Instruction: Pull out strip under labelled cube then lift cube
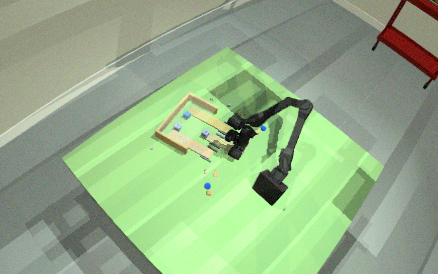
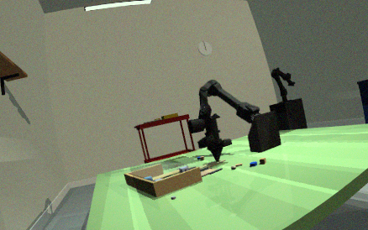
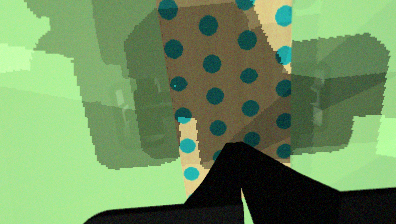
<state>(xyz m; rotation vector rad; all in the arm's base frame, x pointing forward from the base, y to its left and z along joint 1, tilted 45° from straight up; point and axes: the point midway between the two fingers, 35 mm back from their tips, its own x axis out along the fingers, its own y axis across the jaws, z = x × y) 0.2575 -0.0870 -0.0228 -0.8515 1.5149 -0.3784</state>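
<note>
My gripper tip is now 190 mm short of the blue-speckled strip and 160 mm to the right of it.
</note>
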